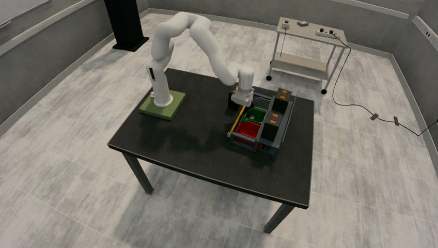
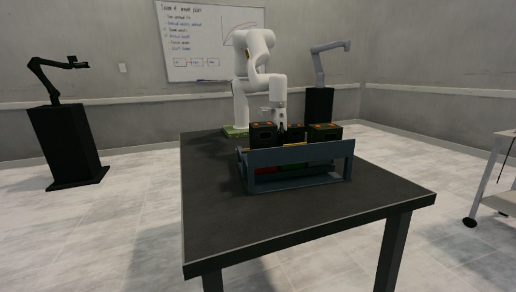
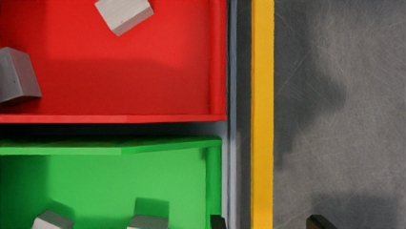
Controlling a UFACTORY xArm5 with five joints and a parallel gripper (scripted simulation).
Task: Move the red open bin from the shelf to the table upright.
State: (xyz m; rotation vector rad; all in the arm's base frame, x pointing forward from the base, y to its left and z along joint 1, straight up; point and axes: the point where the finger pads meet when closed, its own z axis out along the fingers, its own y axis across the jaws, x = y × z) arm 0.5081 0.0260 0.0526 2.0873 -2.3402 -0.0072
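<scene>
The yellow bar lies 30 mm below my hand. Round my hand: red open bin: 120 mm to the right, 90 mm ahead, 40 mm below; then blue-grey shelf: 130 mm ahead, 20 mm to the right, 20 mm below; then green bin: 100 mm ahead, 40 mm below, 10 mm to the right.
</scene>
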